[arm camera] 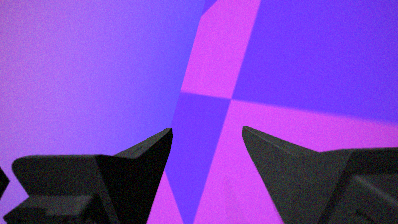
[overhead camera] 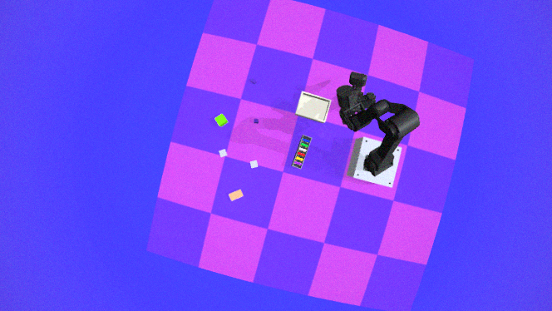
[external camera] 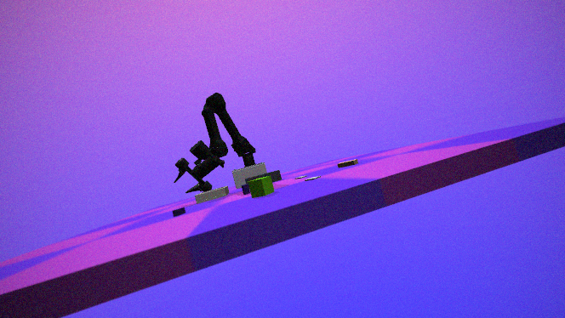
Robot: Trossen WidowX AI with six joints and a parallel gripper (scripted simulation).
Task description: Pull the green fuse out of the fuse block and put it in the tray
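My gripper tip is 170 mm short of the white tray, 140 mm to the right of it and 70 mm above it. From my gripper tip the other things lie so: green fuse: 310 mm to the left, 180 mm ahead, 50 mm below.
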